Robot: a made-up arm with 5 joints. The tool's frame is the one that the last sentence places.
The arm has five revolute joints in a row. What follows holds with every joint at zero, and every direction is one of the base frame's. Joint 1 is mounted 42 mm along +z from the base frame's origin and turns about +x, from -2.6 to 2.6 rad. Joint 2 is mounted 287 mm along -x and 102 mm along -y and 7 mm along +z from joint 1 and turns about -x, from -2.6 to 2.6 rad. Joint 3 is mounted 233 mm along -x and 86 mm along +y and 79 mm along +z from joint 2 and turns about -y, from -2.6 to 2.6 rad. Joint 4 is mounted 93 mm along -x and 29 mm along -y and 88 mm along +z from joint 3 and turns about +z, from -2.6 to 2.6 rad. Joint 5 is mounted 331 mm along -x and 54 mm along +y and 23 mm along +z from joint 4 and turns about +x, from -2.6 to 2.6 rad. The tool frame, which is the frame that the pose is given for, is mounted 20 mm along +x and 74 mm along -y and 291 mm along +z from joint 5; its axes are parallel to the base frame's.
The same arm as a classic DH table. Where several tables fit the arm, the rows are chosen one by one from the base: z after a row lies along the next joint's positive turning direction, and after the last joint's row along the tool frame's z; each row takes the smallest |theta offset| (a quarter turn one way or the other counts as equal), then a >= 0, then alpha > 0; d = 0 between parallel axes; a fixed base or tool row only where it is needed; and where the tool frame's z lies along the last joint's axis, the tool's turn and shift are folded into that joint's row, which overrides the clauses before.
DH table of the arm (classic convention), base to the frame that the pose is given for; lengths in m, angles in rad. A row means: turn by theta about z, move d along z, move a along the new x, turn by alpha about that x. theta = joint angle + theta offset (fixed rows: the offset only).
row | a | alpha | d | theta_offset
base (fixed) | 0.0000 | 1.5708 | 0.0420 | 1.5708
joint 1 | -0.1022 | 3.1416 | 0.0000 | -0.0685
joint 2 | -0.0790 | -1.5708 | 0.5200 | 1.5023
joint 3 | 0.0930 | 1.5708 | -0.0570 | -1.5708
joint 4 | 0.0540 | 1.5708 | 0.1110 | -1.5708
joint 5 | -0.0740 | -1.5708 | -0.3110 | 0.0000
tool (fixed) | 0.0000 | 0.0000 | 0.2910 | -1.5708
Joint limits (rad, base to tool): -2.6000..2.6000 -2.6000..2.6000 -2.6000..2.6000 -2.6000..2.6000 -2.6000..2.6000

